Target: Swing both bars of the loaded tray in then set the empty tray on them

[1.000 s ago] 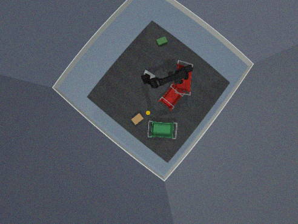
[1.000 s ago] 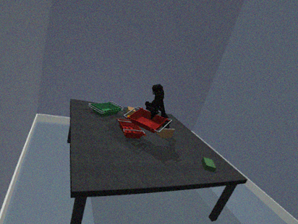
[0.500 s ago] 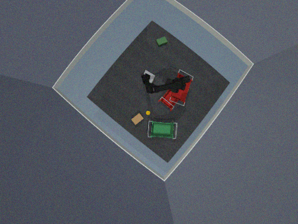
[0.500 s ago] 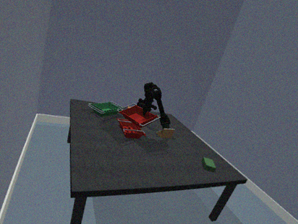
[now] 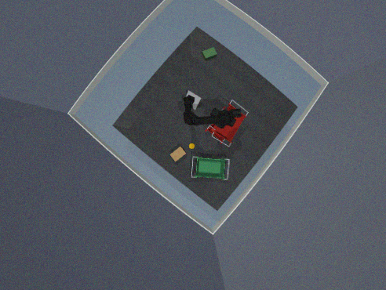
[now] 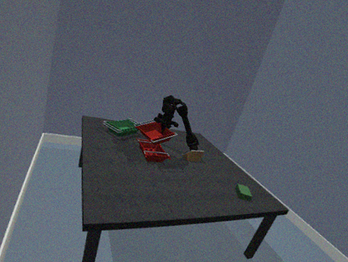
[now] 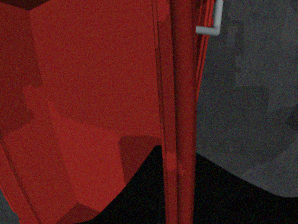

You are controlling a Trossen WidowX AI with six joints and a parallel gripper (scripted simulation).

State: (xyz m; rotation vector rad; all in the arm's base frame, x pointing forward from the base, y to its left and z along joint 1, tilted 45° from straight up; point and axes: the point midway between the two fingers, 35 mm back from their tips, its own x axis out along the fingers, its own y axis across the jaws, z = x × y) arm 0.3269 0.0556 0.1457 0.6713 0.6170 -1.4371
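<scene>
Right now the red tray is 7 cm ahead of my gripper tip and 1 cm above it. From my gripper tip the other things lie so: green block: 56 cm to the left, 39 cm behind, 16 cm below; tan block: 42 cm to the right, 19 cm behind, 15 cm below; yellow piece: 30 cm to the right, 17 cm below, 11 cm behind.
</scene>
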